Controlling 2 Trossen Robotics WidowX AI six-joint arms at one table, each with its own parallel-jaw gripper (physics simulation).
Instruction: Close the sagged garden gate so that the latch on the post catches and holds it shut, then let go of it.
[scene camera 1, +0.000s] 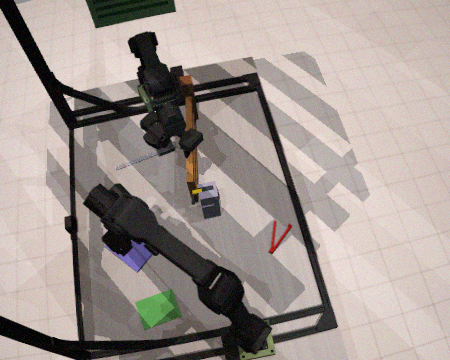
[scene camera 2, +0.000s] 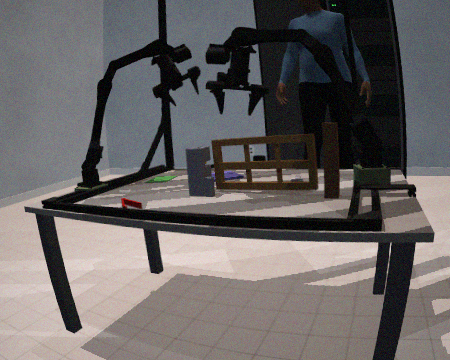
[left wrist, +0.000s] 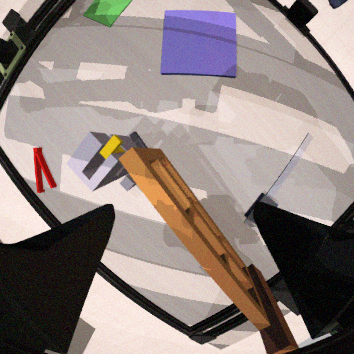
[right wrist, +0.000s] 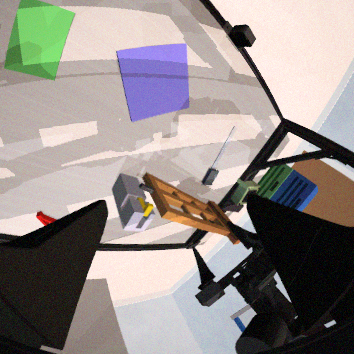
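Seen in the pictures: left gripper, between the fingertips: (scene camera 1: 175, 151) (scene camera 2: 235, 114) (left wrist: 185, 210) (right wrist: 210, 233); right gripper, between the fingertips: (scene camera 2: 187, 99) (right wrist: 178, 204); left arm's base, origin of its link: (scene camera 2: 371, 166); right arm's base, origin of its link: (scene camera 1: 254, 339) (scene camera 2: 91, 185) (left wrist: 7, 53).
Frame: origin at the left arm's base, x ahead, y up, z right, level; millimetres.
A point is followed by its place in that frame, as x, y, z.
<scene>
The orange-brown gate (scene camera 1: 190, 120) {285, 102, -36} (scene camera 2: 265, 163) {329, 25, -21} (left wrist: 160, 198) {427, 95, 38} (right wrist: 165, 205) {475, 75, 69} runs from the brown hinge post (scene camera 2: 330, 160) {154, 37, -107} to the grey latch post (scene camera 1: 210, 205) {548, 19, 33} (scene camera 2: 197, 172) {526, 6, -2} (left wrist: 80, 161) {538, 76, 20} (right wrist: 121, 192) {548, -4, 43}. Its free end stands close beside the latch post. A yellow latch piece (scene camera 1: 197, 191) {513, 72, 54} (left wrist: 110, 147) {510, 72, 54} (right wrist: 145, 206) {516, 66, 62} reaches from that end to the slot in the post; I cannot tell whether it is caught. My left gripper (scene camera 2: 236, 113) {411, 166, 65} (left wrist: 185, 210) {411, 166, 65} is open and empty, high above the gate. My right gripper (scene camera 2: 185, 98) {594, 235, 231} (right wrist: 178, 204) {594, 235, 231} is open and empty, also raised, apart from the gate and post.
A purple square (left wrist: 199, 45) {503, -55, 281} (right wrist: 154, 82) {517, -55, 289} and a green square (scene camera 1: 158, 309) {743, -62, 316} (right wrist: 40, 40) {735, -61, 315} lie flat on the table. A red V-shaped piece (scene camera 1: 272, 249) {745, -48, -74} (left wrist: 39, 170) {723, -59, -118} lies near the frame bar. A thin rod with a dark handle (scene camera 1: 167, 150) {253, -46, 59} (right wrist: 211, 175) {239, -45, 70} lies beside the gate.
</scene>
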